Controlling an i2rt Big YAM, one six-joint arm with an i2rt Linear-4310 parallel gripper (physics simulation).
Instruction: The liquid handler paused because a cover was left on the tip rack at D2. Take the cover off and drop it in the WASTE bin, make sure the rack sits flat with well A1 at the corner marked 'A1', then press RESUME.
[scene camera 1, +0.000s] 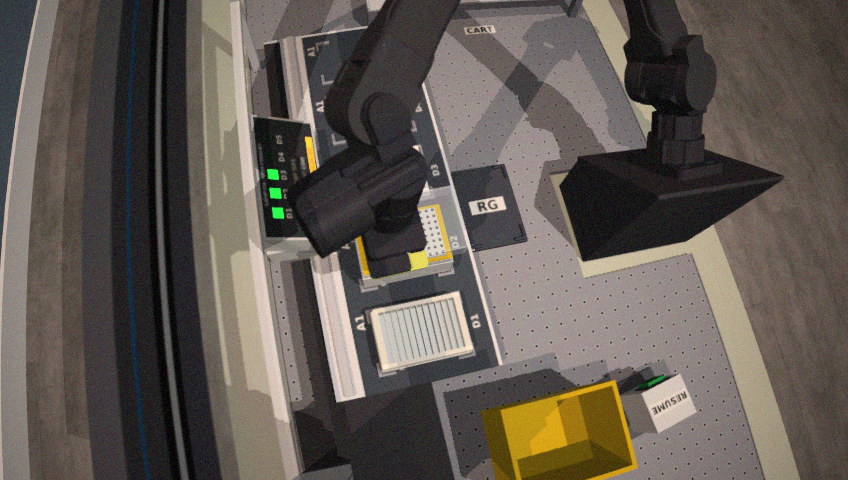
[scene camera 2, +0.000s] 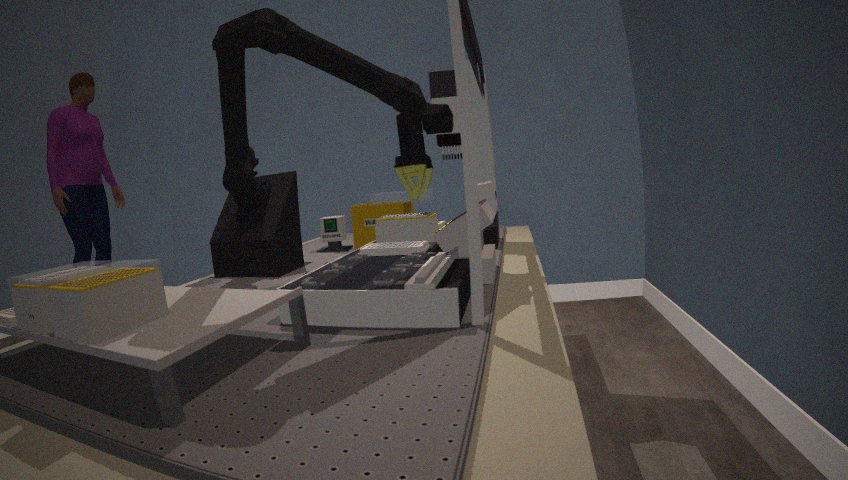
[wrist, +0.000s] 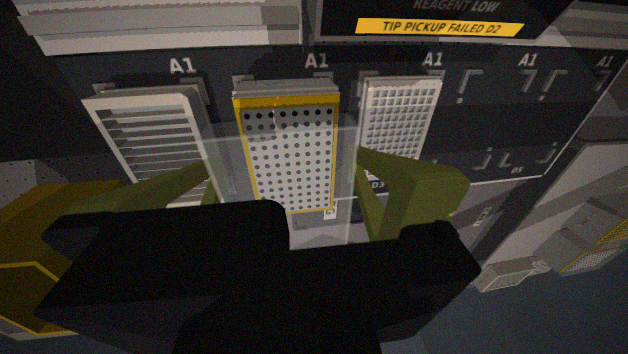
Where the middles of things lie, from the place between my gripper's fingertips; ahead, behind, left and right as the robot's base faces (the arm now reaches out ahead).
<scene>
My hand is 190 mm past the black RG plate (scene camera 1: 491, 216), 60 mm to the left of it and 140 mm above it. Round my hand: yellow WASTE bin (scene camera 1: 585, 425) (160 mm behind, 310 mm to the left, 80 mm below); RESUME button box (scene camera 1: 651, 404) (330 mm behind, 320 mm to the left, 100 mm below); cart shelf (scene camera 2: 193, 312) (320 mm behind, 610 mm to the right, 90 mm below).
</scene>
